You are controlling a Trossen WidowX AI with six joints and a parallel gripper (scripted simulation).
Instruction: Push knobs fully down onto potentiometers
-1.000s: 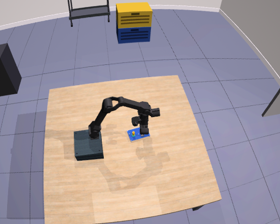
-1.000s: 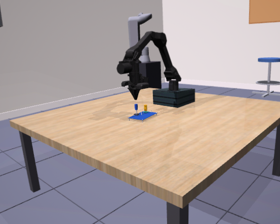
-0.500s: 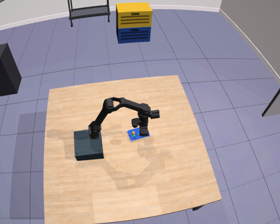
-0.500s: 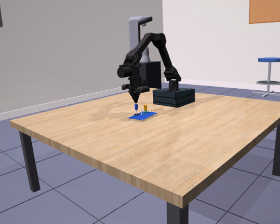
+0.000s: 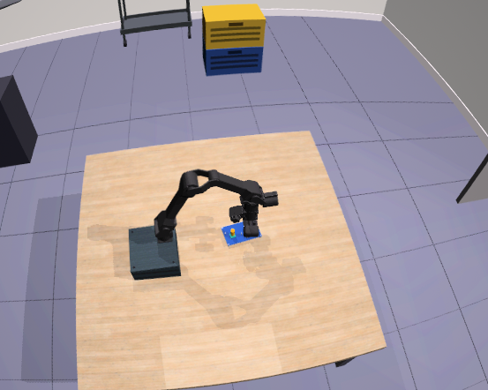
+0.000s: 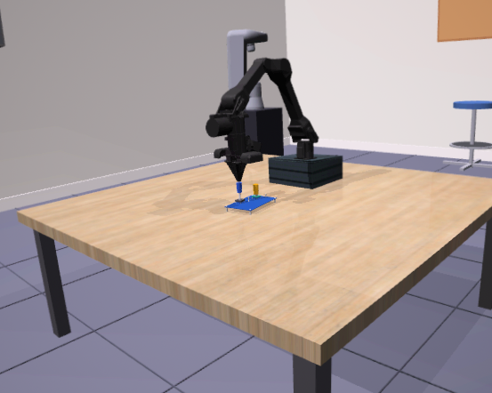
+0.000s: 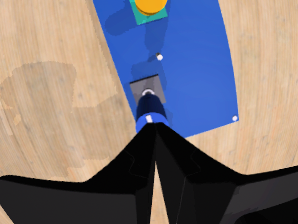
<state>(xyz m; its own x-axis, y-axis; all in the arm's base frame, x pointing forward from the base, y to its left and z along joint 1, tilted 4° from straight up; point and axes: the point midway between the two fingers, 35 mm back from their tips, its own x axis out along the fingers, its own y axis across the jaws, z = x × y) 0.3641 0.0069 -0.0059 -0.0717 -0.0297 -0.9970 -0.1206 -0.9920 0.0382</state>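
The blue knob lies 20 mm below my gripper tip. From my gripper tip the other things lie so: orange knob: 70 mm behind, 40 mm below, 10 mm to the left.
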